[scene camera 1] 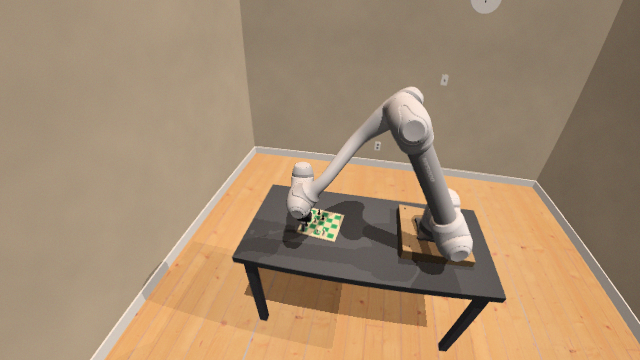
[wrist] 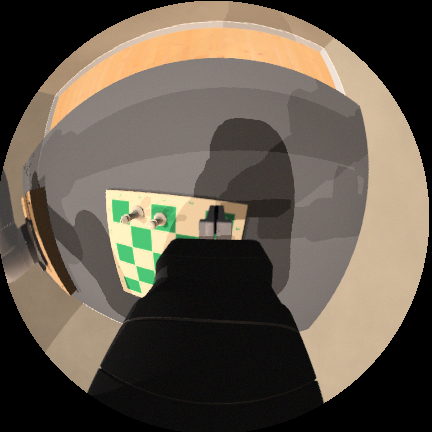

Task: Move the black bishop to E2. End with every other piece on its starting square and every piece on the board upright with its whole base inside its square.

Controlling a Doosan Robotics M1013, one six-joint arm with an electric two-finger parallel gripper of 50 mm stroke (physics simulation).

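Frame: origin at the arm's base, x back, y right, z up, level; centimetres.
Seen in the pictures: gripper, fingertip midpoint: (scene camera 1: 303, 230) (wrist: 216, 213); arm's base, link origin: (wrist: 35, 239).
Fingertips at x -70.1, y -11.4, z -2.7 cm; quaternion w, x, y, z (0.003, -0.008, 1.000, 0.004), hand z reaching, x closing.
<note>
Pixels of each thing's middle, then the offset from my fingertips to it. "spot": a spot on its surface instead.
- cream chessboard, body centre: (wrist: 164, 262) (scene camera 1: 321, 223) dx +8.1, dy +8.7, dz -1.4 cm
- dark piece, body centre: (scene camera 1: 306, 222) dx +0.1, dy +5.3, dz +1.1 cm
- taller, surface spot: (wrist: 134, 215) spot: dx +10.9, dy +0.4, dz +0.5 cm
- shorter, surface spot: (wrist: 159, 219) spot: dx +7.3, dy +1.0, dz +0.1 cm
- light piece, body centre: (scene camera 1: 315, 219) dx +4.6, dy +9.3, dz +0.5 cm
The green and cream chessboard (scene camera 1: 340, 227) (wrist: 172, 199) lies on the table. My gripper (scene camera 1: 303, 228) (wrist: 216, 213) is shut and empty, low over the board's near left corner square in the scene view. A dark piece (scene camera 1: 306, 223) shows very small beside the fingers; its type and whether they touch it cannot be told. Two more dark pieces (scene camera 1: 319, 212) (scene camera 1: 323, 217) stand farther back; which is the bishop is too small to tell. The gripper hides the rest of the board in the wrist view, E2 cannot be made out.
Two light pieces (scene camera 1: 324, 231) (scene camera 1: 318, 231) stand along the board's near edge; in the wrist view the taller (wrist: 134, 215) and the shorter (wrist: 159, 219) are close together. Another light piece (scene camera 1: 315, 220) is small near mid-board. The arm's wooden base (scene camera 1: 407, 240) is at the table's right.
</note>
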